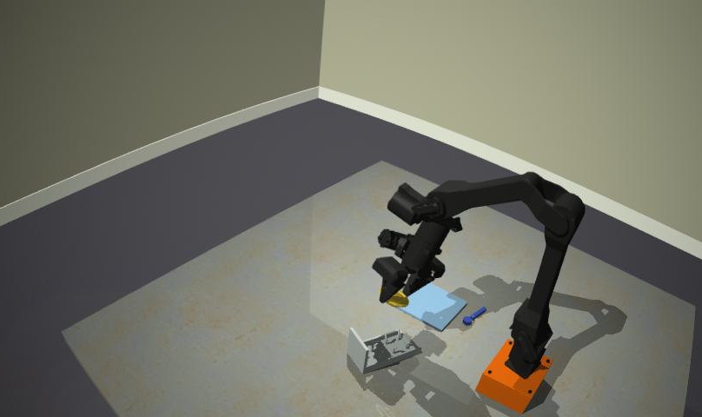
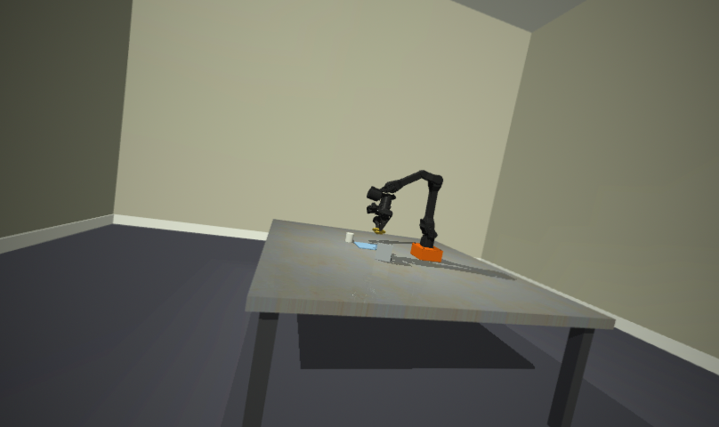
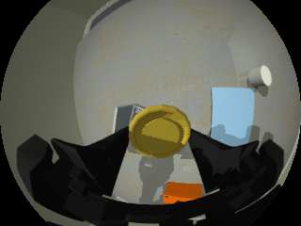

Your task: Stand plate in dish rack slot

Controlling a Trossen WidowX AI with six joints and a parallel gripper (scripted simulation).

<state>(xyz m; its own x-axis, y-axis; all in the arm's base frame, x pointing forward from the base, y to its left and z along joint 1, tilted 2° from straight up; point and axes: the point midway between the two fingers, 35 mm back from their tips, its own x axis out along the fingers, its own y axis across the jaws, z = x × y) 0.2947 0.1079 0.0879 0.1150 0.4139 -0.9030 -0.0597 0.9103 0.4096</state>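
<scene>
Right now the grey dish rack is 9 cm below my gripper tip, 5 cm to the left of it and 4 cm behind it. Round my gripper tip: yellow plate 1 cm above; blue spoon 21 cm to the right, 11 cm below, 9 cm behind; light blue mat 16 cm to the right, 11 cm below, 2 cm ahead.
</scene>
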